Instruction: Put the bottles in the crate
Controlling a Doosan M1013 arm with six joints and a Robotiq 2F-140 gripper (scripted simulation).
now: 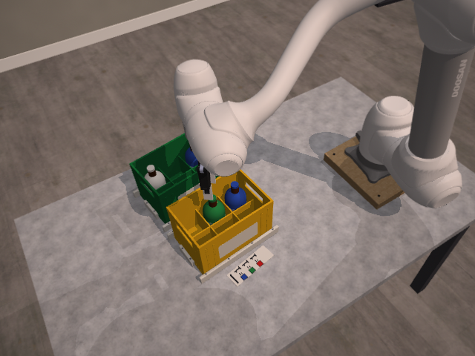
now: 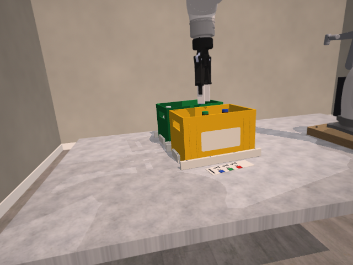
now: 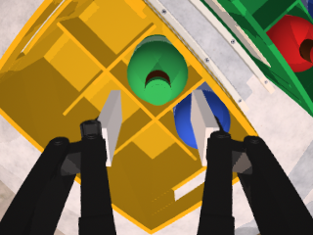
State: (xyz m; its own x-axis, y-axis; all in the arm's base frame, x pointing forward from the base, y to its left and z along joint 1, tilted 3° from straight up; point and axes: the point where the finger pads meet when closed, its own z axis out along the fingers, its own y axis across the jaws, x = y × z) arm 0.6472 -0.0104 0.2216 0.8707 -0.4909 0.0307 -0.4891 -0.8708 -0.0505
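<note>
Right now my hand is 50 mm past the red-capped bottle, 180 mm to the left of it and 140 mm above it. Also, from my hand: green bottle: 140 mm below; then yellow crate: 10 mm behind, 40 mm to the left, 150 mm below; then blue bottle: 90 mm behind, 20 mm to the right, 140 mm below.
</note>
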